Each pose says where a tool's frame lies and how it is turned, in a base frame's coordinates. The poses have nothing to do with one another.
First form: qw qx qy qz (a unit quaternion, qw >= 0); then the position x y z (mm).
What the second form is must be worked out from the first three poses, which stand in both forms.
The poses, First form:
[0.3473 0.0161 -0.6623 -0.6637 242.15 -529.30 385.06]
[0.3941 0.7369 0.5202 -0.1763 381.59 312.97 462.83]
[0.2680 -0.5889 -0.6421 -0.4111 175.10 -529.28 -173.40]
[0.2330 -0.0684 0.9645 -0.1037 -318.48 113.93 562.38]
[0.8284 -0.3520 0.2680 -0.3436 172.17 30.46 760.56]
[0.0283 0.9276 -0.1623 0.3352 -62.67 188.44 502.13]
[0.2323 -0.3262 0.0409 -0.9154 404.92 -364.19 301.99]
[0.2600 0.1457 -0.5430 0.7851 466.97 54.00 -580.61]
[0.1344 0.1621 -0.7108 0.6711 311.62 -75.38 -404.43]
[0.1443 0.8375 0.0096 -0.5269 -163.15 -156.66 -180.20]
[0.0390 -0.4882 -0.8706 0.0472 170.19 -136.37 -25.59]
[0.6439 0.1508 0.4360 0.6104 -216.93 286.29 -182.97]
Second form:
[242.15 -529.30 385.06 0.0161 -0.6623 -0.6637 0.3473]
[381.59 312.97 462.83 0.7369 0.5202 -0.1763 0.3941]
[175.10 -529.28 -173.40 -0.5889 -0.6421 -0.4111 0.2680]
[-318.48 113.93 562.38 -0.0684 0.9645 -0.1037 0.2330]
[172.17 30.46 760.56 -0.3520 0.2680 -0.3436 0.8284]
[-62.67 188.44 502.13 0.9276 -0.1623 0.3352 0.0283]
[404.92 -364.19 301.99 -0.3262 0.0409 -0.9154 0.2323]
[466.97 54.00 -580.61 0.1457 -0.5430 0.7851 0.2600]
[311.62 -75.38 -404.43 0.1621 -0.7108 0.6711 0.1344]
[-163.15 -156.66 -180.20 0.8375 0.0096 -0.5269 0.1443]
[170.19 -136.37 -25.59 -0.4882 -0.8706 0.0472 0.0390]
[-216.93 286.29 -182.97 0.1508 0.4360 0.6104 0.6439]

